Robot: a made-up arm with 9 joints. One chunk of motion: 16 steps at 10 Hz.
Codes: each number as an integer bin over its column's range. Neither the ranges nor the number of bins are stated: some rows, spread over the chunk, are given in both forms.
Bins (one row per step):
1: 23 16 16 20 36 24 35 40 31
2: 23 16 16 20 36 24 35 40 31
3: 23 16 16 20 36 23 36 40 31
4: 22 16 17 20 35 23 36 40 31
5: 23 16 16 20 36 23 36 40 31
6: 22 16 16 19 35 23 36 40 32
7: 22 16 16 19 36 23 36 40 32
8: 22 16 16 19 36 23 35 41 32
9: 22 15 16 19 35 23 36 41 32
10: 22 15 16 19 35 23 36 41 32
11: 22 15 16 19 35 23 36 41 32
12: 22 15 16 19 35 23 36 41 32
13: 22 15 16 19 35 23 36 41 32
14: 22 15 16 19 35 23 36 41 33
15: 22 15 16 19 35 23 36 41 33
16: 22 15 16 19 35 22 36 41 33
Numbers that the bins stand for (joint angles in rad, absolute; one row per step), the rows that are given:
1: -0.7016 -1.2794 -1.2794 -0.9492 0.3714 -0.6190 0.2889 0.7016 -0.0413
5: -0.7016 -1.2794 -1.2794 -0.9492 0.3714 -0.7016 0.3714 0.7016 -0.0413
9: -0.7841 -1.3619 -1.2794 -1.0317 0.2889 -0.7016 0.3714 0.7841 0.0413
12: -0.7841 -1.3619 -1.2794 -1.0317 0.2889 -0.7016 0.3714 0.7841 0.0413
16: -0.7841 -1.3619 -1.2794 -1.0317 0.2889 -0.7841 0.3714 0.7841 0.1238
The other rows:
2: -0.7016 -1.2794 -1.2794 -0.9492 0.3714 -0.6190 0.2889 0.7016 -0.0413
3: -0.7016 -1.2794 -1.2794 -0.9492 0.3714 -0.7016 0.3714 0.7016 -0.0413
4: -0.7841 -1.2794 -1.1968 -0.9492 0.2889 -0.7016 0.3714 0.7016 -0.0413
6: -0.7841 -1.2794 -1.2794 -1.0317 0.2889 -0.7016 0.3714 0.7016 0.0413
7: -0.7841 -1.2794 -1.2794 -1.0317 0.3714 -0.7016 0.3714 0.7016 0.0413
8: -0.7841 -1.2794 -1.2794 -1.0317 0.3714 -0.7016 0.2889 0.7841 0.0413
10: -0.7841 -1.3619 -1.2794 -1.0317 0.2889 -0.7016 0.3714 0.7841 0.0413
11: -0.7841 -1.3619 -1.2794 -1.0317 0.2889 -0.7016 0.3714 0.7841 0.0413
13: -0.7841 -1.3619 -1.2794 -1.0317 0.2889 -0.7016 0.3714 0.7841 0.0413
14: -0.7841 -1.3619 -1.2794 -1.0317 0.2889 -0.7016 0.3714 0.7841 0.1238
15: -0.7841 -1.3619 -1.2794 -1.0317 0.2889 -0.7016 0.3714 0.7841 0.1238

